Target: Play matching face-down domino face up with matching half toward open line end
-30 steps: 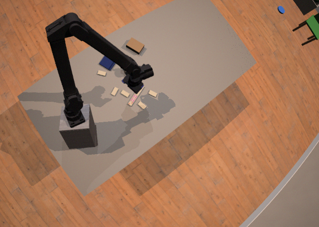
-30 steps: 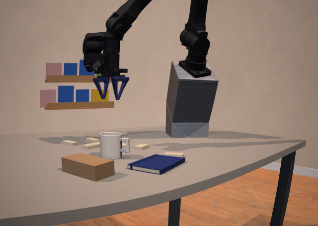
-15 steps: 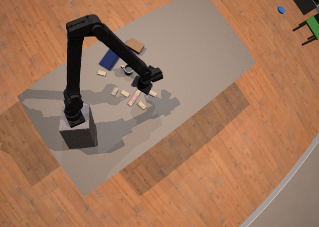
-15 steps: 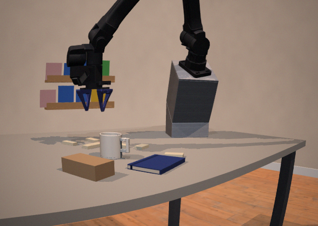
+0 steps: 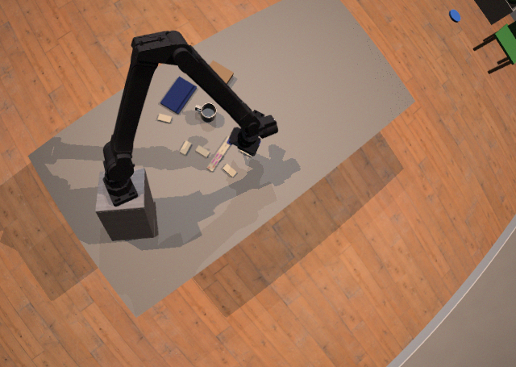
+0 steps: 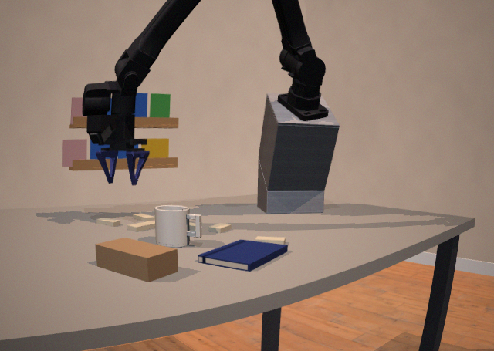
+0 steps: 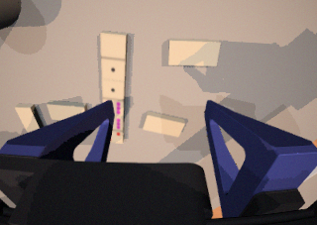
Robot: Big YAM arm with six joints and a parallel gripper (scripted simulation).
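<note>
Now: the cream domino 3 cm ahead of my hand, 2 cm to the right of it and 10 cm below it. Round my hand: blue book: 13 cm behind, 33 cm to the left, 10 cm below; brown box: 7 cm ahead, 34 cm to the left, 8 cm below; white mug: 5 cm behind, 19 cm to the left, 7 cm below.
</note>
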